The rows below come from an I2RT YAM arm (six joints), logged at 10 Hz.
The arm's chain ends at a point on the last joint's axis. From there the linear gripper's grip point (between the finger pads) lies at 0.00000 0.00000 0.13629 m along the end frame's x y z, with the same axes.
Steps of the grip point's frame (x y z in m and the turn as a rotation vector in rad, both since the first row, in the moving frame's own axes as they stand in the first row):
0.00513, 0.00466, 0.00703, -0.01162, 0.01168, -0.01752
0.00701, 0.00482, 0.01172, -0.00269, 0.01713, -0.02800
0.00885, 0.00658, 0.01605, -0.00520, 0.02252, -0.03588
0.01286, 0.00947, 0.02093, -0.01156, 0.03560, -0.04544
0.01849, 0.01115, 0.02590, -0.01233, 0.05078, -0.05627
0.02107, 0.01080, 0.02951, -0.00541, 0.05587, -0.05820
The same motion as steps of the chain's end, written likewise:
0.00352, 0.00309, 0.00705, -0.01162, 0.01168, -0.01752
0.00467, 0.00449, 0.01174, -0.00269, 0.01713, -0.02800
0.00577, 0.00593, 0.01609, -0.00520, 0.02252, -0.03588
0.00798, 0.00801, 0.02103, -0.01156, 0.03560, -0.04544
0.01153, 0.00967, 0.02609, -0.01233, 0.05078, -0.05627
0.01344, 0.01028, 0.02972, -0.00541, 0.05587, -0.05820

